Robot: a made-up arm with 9 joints. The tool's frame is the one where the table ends. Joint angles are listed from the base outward.
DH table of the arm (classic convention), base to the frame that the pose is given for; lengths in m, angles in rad. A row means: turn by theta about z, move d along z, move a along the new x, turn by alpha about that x. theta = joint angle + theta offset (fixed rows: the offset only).
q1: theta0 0; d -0.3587; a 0.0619; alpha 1.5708
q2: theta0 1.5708; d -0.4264; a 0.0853; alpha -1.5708
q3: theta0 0; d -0.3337; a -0.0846; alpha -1.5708
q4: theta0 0; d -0.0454; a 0.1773; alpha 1.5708
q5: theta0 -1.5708; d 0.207; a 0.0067; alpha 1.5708
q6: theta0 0; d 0.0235; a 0.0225; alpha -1.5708
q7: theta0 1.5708; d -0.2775; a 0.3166; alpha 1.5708
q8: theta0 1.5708; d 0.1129; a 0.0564; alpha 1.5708
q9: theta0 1.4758; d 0; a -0.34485; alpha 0
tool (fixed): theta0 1.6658; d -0.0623; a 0; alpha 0
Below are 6 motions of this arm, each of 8 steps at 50 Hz.
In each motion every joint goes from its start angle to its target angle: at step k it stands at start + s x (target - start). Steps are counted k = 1, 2, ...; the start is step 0. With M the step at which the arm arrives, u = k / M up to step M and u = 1 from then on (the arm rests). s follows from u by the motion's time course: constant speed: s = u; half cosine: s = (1 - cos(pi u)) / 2; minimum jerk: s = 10 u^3 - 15 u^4 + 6 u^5.
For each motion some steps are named. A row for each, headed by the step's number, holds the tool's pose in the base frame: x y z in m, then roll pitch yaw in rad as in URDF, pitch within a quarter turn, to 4 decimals.
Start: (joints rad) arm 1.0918 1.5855 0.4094 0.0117 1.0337 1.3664 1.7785 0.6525 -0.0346
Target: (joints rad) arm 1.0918 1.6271 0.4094 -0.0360 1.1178 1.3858 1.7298 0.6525 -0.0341
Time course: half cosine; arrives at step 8
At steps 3, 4, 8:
3: -0.2593 -0.2872 0.0006 -0.2347 -0.8141 -1.8324
4: -0.2687 -0.2923 -0.0041 -0.2120 -0.7959 -1.8633
8: -0.2933 -0.3048 -0.0177 -0.1595 -0.7467 -1.9391

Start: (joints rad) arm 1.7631 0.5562 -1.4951 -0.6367 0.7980 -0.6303 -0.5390 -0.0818 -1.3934
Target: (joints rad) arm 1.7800 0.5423 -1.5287 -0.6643 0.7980 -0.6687 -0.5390 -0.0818 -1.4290
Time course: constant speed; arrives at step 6
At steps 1, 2, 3, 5, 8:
1: -0.2440 0.3407 0.1421 1.3031 0.3861 1.2311
2: -0.2453 0.3414 0.1409 1.3054 0.3919 1.2351
3: -0.2466 0.3421 0.1396 1.3076 0.3978 1.2390
5: -0.2492 0.3435 0.1371 1.3121 0.4096 1.2469
8: -0.2505 0.3442 0.1359 1.3143 0.4154 1.2508

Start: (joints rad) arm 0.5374 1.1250 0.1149 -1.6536 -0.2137 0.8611 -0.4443 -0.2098 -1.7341
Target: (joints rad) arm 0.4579 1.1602 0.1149 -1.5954 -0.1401 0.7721 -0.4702 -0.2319 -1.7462
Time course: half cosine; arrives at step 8
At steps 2, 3, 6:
2: 0.2539 -0.1234 -0.1636 2.4508 -0.1933 0.0253
3: 0.2410 -0.1298 -0.1657 2.4522 -0.1926 -0.0035
6: 0.1967 -0.1477 -0.1719 2.4555 -0.1886 -0.1005

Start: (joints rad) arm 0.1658 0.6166 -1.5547 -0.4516 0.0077 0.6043 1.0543 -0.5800 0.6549
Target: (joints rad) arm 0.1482 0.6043 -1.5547 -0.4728 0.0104 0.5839 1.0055 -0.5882 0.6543
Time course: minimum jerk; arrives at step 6
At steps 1, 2, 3, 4, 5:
1: 0.0560 0.3297 0.1019 0.9355 -0.0798 0.6218
2: 0.0552 0.3265 0.1006 0.9421 -0.0864 0.6147
3: 0.0539 0.3212 0.0984 0.9529 -0.0973 0.6029
4: 0.0525 0.3161 0.0962 0.9637 -0.1083 0.5910
5: 0.0515 0.3130 0.0947 0.9702 -0.1148 0.5838

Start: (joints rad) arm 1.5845 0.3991 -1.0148 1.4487 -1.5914 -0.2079 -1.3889 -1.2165 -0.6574
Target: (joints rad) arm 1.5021 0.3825 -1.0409 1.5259 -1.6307 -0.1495 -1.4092 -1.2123 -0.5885
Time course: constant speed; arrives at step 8
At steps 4, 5, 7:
4: -0.4592 0.5306 -0.3445 -2.5967 -0.8699 2.2890
5: -0.4544 0.5302 -0.3489 -2.5703 -0.8524 2.2660
7: -0.4446 0.5289 -0.3572 -2.5207 -0.8166 2.2232

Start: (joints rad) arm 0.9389 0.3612 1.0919 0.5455 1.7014 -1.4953 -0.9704 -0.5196 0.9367
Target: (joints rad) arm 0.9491 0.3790 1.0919 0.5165 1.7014 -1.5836 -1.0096 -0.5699 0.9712
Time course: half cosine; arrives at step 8
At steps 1, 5, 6, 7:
1: -0.1172 0.8167 -0.3069 -2.6093 0.8429 -2.2405
5: -0.0974 0.8114 -0.3001 -2.6203 0.8587 -2.3284
6: -0.0923 0.8097 -0.2983 -2.6234 0.8625 -2.3506
7: -0.0889 0.8085 -0.2972 -2.6257 0.8651 -2.3655

